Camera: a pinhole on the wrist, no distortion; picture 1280 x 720 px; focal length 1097.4 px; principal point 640.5 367.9 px. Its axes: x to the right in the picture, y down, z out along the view. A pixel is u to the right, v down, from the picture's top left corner.
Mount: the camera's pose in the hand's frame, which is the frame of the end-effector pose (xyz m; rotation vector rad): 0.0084 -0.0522 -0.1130 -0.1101 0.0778 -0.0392
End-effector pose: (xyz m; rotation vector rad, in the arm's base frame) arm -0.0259 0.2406 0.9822 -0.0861 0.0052 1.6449
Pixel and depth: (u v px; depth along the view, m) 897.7 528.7 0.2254
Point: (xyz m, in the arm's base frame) -0.0399 0.3259 1.0797
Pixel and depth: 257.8 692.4 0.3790
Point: -0.1386 0.1582 1.2416
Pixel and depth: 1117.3 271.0 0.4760
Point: -0.0116 0.5136 1.3166
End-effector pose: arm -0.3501 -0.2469 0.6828 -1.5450 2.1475 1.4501
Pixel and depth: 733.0 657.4 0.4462
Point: -0.6037 -0.0685 0.5355
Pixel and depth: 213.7 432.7 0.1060
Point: -0.3109 -0.2356 0.6794
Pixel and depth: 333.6 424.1 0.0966
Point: -0.3107 -0.2522 0.6753
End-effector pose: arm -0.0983 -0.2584 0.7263 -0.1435 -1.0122 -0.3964
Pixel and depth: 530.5 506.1 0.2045
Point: -0.1675 -0.2367 0.7771
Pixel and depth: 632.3 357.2 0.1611
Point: -0.1403 -0.2829 0.7656
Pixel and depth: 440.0 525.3 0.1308
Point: -0.1204 -0.2693 0.7301
